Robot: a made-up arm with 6 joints.
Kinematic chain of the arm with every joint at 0, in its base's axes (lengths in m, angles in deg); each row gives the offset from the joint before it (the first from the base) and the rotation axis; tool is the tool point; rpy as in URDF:
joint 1: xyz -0.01 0 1.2 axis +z
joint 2: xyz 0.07 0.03 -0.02 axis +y
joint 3: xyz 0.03 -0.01 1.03 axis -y
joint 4: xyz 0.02 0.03 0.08 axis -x
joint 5: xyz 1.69 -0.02 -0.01 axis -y
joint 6: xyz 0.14 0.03 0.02 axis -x
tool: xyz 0.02 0 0.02 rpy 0 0 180
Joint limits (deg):
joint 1: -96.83..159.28
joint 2: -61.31..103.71
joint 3: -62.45..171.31
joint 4: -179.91..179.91
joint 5: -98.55..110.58
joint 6: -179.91..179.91
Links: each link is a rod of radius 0.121 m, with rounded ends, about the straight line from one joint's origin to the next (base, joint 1, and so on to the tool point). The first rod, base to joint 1, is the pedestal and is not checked.
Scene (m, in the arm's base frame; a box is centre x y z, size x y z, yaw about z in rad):
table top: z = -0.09
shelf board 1: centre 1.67 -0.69 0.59 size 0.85 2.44 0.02 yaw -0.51
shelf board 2: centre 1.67 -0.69 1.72 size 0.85 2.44 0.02 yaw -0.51
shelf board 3: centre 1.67 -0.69 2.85 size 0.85 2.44 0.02 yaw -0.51
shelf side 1: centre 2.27 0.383 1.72 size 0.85 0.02 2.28 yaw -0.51
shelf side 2: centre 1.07 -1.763 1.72 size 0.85 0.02 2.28 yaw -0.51
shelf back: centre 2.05 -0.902 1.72 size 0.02 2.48 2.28 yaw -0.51
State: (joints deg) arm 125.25 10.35 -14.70 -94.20 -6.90 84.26
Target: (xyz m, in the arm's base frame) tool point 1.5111 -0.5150 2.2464
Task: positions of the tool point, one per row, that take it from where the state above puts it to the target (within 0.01 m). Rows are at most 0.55 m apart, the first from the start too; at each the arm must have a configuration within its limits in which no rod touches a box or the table.
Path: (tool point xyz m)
1: -0.7683 1.8517 1.5806
2: -0.2750 1.9527 1.6640
3: 0.2198 1.9230 1.7451
4: 0.6819 1.7685 1.8244
5: 1.0798 1.5048 1.9014
6: 1.3886 1.1545 1.9759
7: 1.5908 0.7461 2.0475
8: 1.6772 0.3106 2.1170
9: 1.6477 -0.1197 2.1833
10: 1.5110 -0.5151 2.2466

